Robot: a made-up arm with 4 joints. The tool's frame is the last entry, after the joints. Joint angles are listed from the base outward.
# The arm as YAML. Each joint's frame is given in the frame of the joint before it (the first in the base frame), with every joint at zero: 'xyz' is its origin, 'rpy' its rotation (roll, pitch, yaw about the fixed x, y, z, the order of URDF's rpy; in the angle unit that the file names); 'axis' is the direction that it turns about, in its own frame. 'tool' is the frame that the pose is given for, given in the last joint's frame.
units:
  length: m
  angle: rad
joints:
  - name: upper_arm
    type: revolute
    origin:
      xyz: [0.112, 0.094, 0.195]
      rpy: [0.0, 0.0, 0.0]
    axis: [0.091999, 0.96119, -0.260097]
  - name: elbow
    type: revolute
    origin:
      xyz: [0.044, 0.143, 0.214]
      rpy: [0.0, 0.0, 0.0]
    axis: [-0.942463, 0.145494, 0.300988]
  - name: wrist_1
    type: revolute
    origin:
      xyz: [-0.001, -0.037, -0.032]
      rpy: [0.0, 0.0, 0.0]
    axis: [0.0, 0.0, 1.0]
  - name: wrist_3
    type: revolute
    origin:
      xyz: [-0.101, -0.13, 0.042]
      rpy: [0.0, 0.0, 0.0]
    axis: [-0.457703, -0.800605, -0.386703]
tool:
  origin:
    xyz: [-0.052, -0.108, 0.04]
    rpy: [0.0, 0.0, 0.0]
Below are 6 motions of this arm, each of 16 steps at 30 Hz.
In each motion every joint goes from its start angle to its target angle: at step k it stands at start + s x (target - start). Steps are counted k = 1, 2, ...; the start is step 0. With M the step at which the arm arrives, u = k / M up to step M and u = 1 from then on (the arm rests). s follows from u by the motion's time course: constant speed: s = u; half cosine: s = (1 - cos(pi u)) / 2; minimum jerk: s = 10 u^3 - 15 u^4 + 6 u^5.
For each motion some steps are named. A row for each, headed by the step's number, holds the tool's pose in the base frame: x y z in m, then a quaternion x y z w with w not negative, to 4 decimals.
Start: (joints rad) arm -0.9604 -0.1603 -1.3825 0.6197
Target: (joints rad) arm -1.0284 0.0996 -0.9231 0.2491
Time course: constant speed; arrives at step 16
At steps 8, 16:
8: -0.2604 0.2041 0.1255 0.1100 -0.4745 -0.5097 0.7092
16: -0.2575 0.1167 0.1292 0.0717 -0.5208 -0.3577 0.7718

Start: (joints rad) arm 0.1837 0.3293 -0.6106 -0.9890
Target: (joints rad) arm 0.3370 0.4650 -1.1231 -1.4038
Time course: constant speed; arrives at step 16
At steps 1, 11, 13, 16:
1: 0.0091 0.0405 0.5122 0.1764 0.3989 -0.1427 0.8885
11: 0.0042 0.0998 0.5064 0.2609 0.4233 -0.2498 0.8309
13: 0.0048 0.1122 0.5035 0.2779 0.4230 -0.2690 0.8195
16: 0.0067 0.1308 0.4979 0.3033 0.4195 -0.2961 0.8027

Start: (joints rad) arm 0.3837 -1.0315 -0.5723 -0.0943
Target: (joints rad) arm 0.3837 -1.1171 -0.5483 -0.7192
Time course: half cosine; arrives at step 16
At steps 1, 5, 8, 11, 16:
1: -0.0606 0.2122 0.3866 0.4442 0.2001 -0.4777 0.7310
5: -0.0602 0.2105 0.3739 0.5033 0.2106 -0.4400 0.7133
8: -0.0584 0.2106 0.3568 0.5763 0.2215 -0.3867 0.6850
11: -0.0550 0.2133 0.3395 0.6441 0.2294 -0.3294 0.6512
16: -0.0512 0.2174 0.3260 0.6941 0.2334 -0.2809 0.6204

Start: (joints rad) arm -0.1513 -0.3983 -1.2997 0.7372
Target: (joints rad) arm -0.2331 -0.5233 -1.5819 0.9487
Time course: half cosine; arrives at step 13
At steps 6, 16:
6: -0.1189 0.3754 0.4449 -0.1370 -0.0301 -0.7757 0.6153
16: -0.0972 0.4058 0.4626 -0.1672 0.0176 -0.8195 0.5478

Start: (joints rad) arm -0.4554 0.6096 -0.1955 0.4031
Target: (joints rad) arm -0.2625 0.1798 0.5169 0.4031
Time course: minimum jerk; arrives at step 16
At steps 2, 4, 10, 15, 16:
2: -0.1656 0.0387 0.5063 -0.3605 -0.3742 -0.0477 0.8531
4: -0.1484 0.0267 0.5136 -0.3461 -0.3614 -0.0217 0.8655
10: -0.0089 -0.0449 0.5243 -0.2199 -0.2904 0.1590 0.9176
15: 0.0560 -0.0644 0.5089 -0.1552 -0.2721 0.2333 0.9206
16: 0.0566 -0.0646 0.5087 -0.1547 -0.2720 0.2339 0.9205

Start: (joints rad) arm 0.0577 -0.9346 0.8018 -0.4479
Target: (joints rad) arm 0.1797 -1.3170 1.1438 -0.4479
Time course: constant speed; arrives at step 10
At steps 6, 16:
6: 0.2236 0.0362 0.1625 0.4416 -0.1371 0.3864 0.7980
16: 0.2505 0.0595 0.1467 0.4591 -0.1993 0.3914 0.7722

